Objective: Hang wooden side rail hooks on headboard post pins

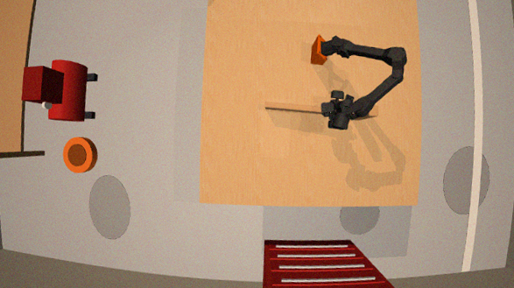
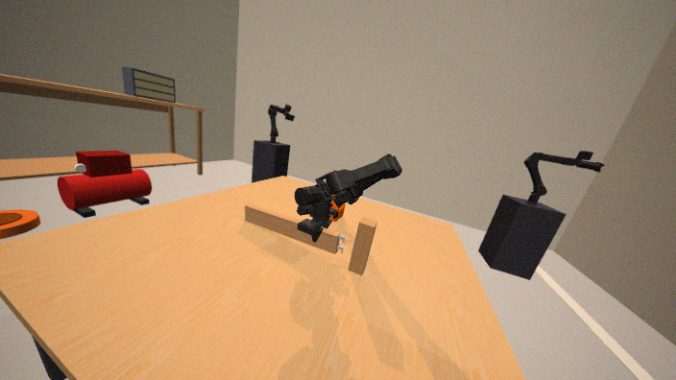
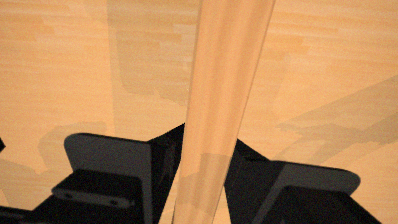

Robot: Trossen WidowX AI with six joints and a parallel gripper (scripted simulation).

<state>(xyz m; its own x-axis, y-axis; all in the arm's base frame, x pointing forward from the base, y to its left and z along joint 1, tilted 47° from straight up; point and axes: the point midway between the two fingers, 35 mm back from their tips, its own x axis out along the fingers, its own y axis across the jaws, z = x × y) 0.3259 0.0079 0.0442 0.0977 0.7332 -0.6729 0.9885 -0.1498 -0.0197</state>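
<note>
The headboard post is 160 mm to the left of my gripper tip, 40 mm above it and 10 mm ahead of it.
</note>
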